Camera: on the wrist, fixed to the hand. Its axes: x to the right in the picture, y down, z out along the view.
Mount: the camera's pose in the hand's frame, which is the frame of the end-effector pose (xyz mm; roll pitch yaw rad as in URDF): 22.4 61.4 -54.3 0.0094 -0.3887 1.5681
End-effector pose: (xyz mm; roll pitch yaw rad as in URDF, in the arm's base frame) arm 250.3 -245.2 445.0 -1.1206 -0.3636 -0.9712
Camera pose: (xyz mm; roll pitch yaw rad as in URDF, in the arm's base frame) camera 259.6 -298.2 379.2 -0.4662 0.6735 0.2875
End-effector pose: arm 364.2 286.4 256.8 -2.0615 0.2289 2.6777
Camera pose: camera 384.9 362.0 223.9 1.9952 1.3228 -0.0361
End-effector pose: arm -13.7 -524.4 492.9 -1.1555 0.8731 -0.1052
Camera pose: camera -61.5 -544.4 425.6 1.0354 0.4642 2.1001
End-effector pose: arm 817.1 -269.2 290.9 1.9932 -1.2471 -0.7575
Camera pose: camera 785.1 -205.4 337.0 -1.8012 -0.2233 -3.0608
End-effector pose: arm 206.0 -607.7 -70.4 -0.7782 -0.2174 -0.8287
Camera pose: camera 236.8 -633.0 -145.4 -0.2270 0.3793 0.6512
